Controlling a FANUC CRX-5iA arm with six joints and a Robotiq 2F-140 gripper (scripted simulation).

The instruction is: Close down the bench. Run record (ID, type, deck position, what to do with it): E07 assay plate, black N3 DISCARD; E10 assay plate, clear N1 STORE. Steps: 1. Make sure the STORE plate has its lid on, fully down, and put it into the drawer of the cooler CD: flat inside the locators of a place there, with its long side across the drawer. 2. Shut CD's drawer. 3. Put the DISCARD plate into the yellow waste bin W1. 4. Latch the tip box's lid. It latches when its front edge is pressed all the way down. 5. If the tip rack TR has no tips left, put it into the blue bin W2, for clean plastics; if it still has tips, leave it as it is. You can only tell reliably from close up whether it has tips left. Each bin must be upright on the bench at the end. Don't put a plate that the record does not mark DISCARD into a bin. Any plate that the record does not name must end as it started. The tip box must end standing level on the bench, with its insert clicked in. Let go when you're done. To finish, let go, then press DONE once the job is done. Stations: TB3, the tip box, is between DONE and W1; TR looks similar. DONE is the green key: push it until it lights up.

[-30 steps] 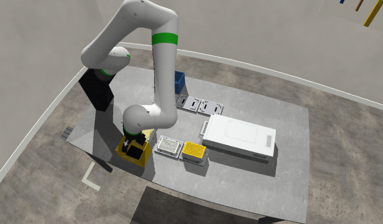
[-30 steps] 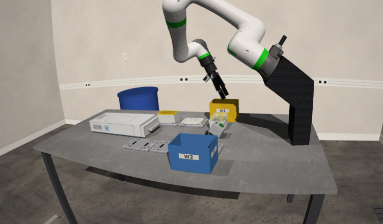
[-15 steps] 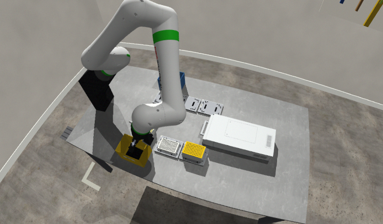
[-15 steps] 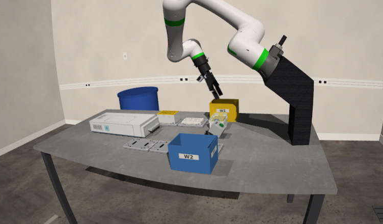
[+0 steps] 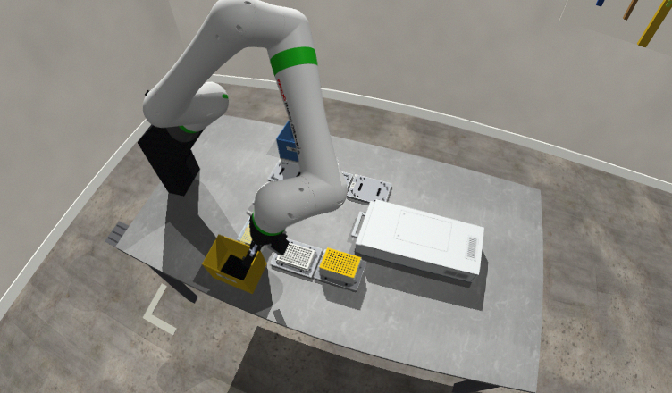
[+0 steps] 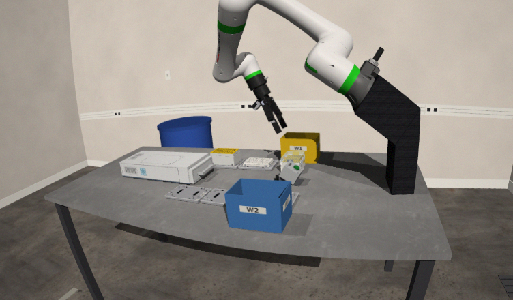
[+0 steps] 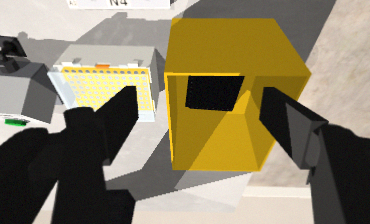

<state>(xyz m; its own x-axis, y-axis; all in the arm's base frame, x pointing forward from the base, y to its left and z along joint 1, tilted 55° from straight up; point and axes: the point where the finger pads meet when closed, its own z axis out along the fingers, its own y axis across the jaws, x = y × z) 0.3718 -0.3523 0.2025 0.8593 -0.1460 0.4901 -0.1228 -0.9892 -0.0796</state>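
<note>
Now: the yellow tip rack TR 27 cm ahead of my hand, 3 cm to the left of it and 12 cm below it. The rest, counted from my hand: clear tip box lid: 6 cm behind, 13 cm to the left, 12 cm below; then black assay plate: 10 cm behind, 1 cm to the right, 16 cm below; then yellow bin W1: 10 cm behind, 1 cm to the right, 14 cm below.
</note>
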